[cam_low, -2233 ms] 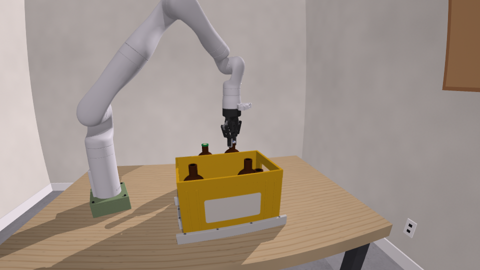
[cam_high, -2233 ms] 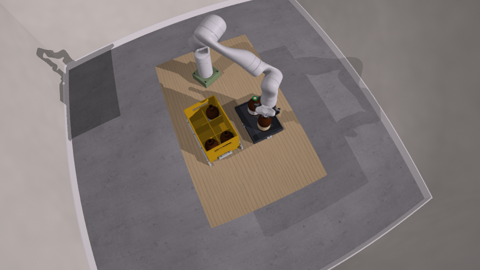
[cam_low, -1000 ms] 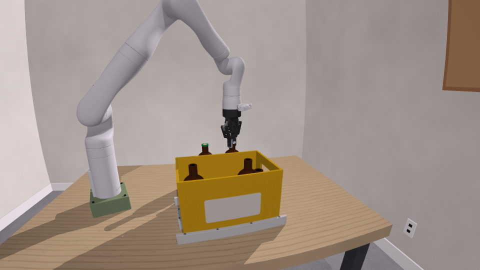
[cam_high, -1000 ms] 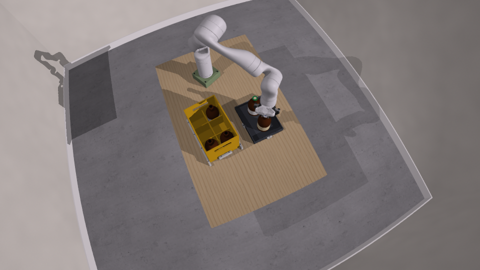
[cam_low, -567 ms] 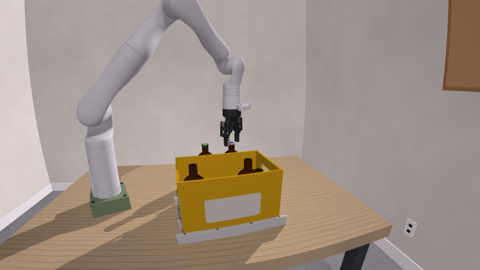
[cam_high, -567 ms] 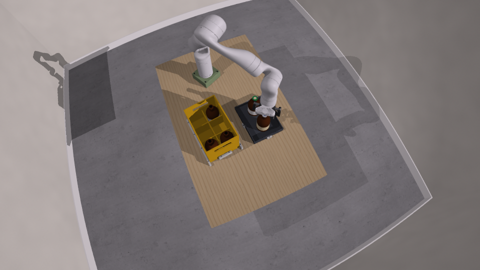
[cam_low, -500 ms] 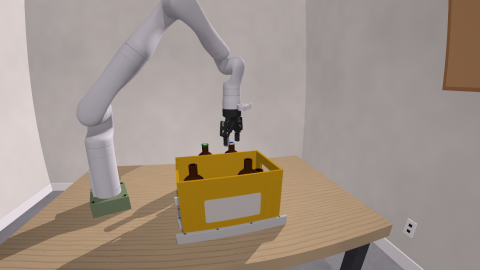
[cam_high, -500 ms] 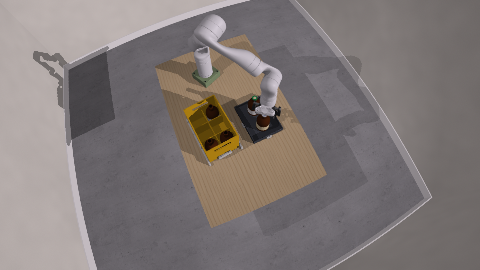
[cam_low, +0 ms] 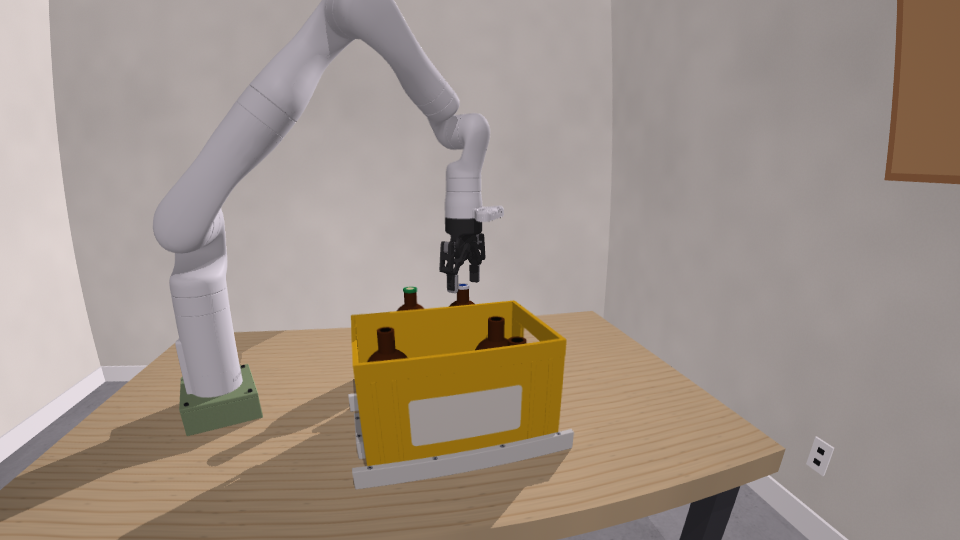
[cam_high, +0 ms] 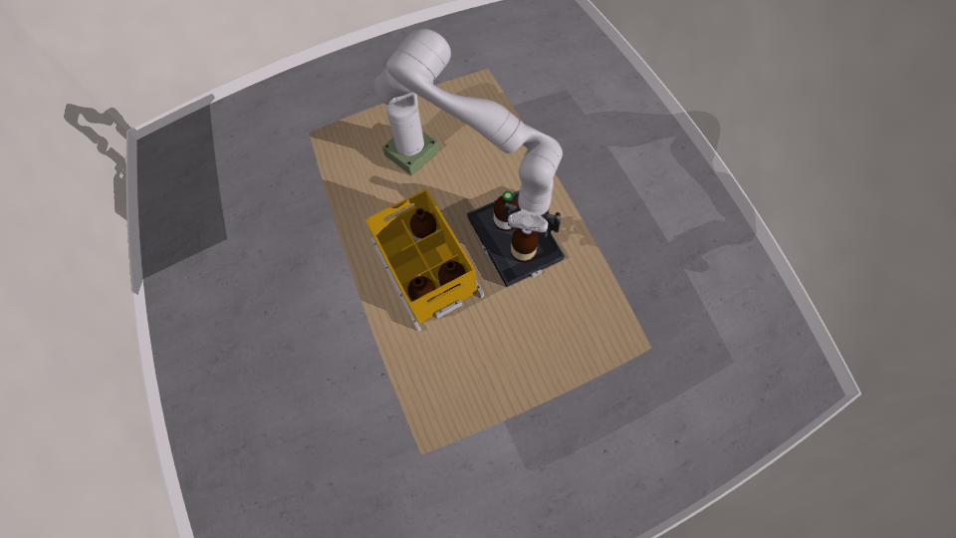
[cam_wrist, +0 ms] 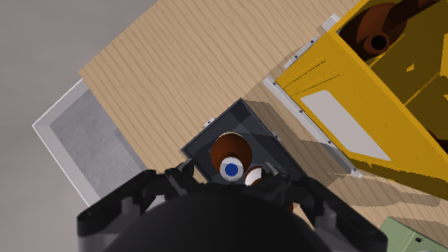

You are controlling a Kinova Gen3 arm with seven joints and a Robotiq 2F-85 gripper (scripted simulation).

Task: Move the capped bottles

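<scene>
Now: the blue-capped brown bottle 8 cm below my hand. From my hand the other things lie so: yellow crate 9 cm behind, 28 cm to the right, 8 cm below; dark tray 5 cm behind, 15 cm below.
</scene>
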